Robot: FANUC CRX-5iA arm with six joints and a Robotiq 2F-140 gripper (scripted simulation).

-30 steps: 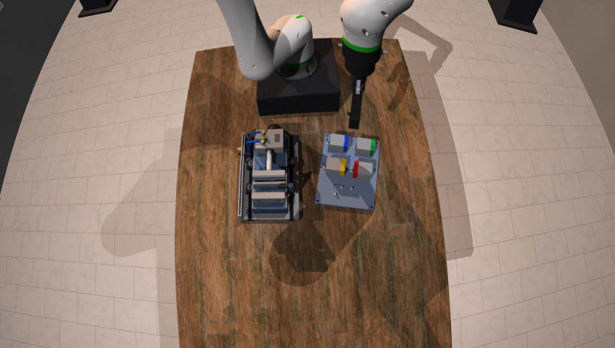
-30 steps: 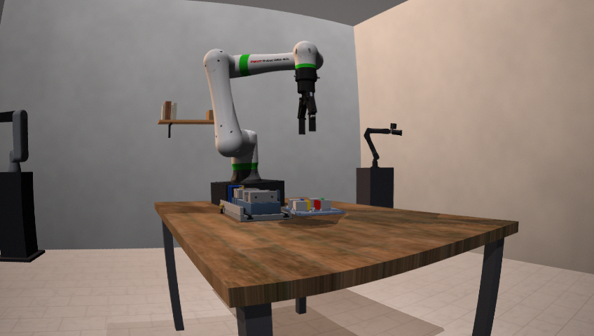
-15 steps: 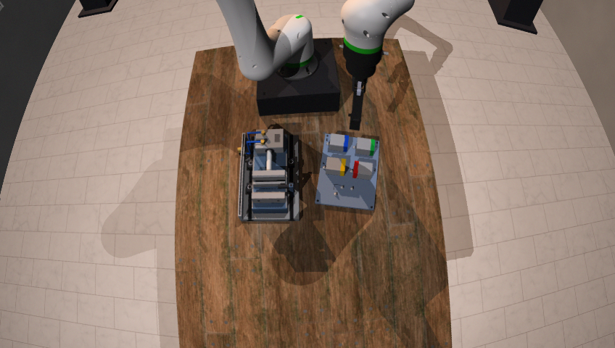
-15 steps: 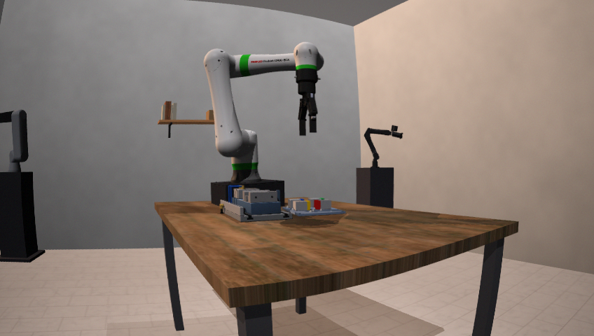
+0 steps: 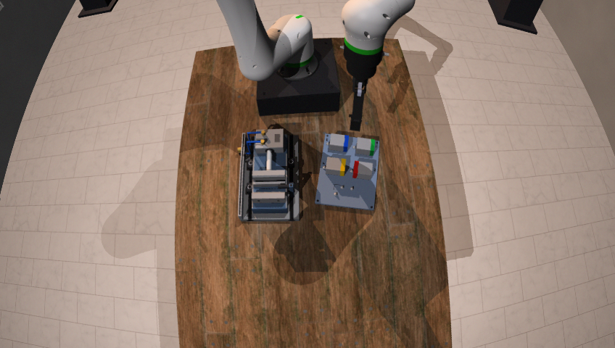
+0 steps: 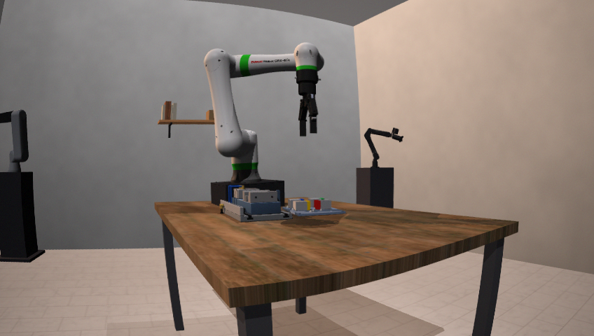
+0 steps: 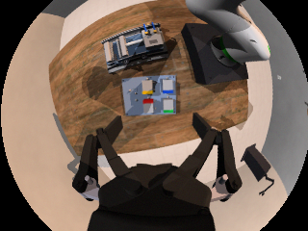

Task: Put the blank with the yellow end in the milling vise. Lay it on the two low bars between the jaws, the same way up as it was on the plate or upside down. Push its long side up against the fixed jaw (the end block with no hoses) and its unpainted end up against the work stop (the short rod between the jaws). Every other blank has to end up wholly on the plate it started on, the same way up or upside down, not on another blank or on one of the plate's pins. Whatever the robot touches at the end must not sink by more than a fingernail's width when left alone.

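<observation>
The yellow-ended blank is 4 cm ahead of my hand, 5 cm to the right of it and 30 cm below it. From my hand the other things lie so: red-ended blank 5 cm ahead, 4 cm to the left, 30 cm below; blue-ended blank 5 cm behind, 4 cm to the right, 30 cm below; green-ended blank 4 cm behind, 5 cm to the left, 30 cm below.
</observation>
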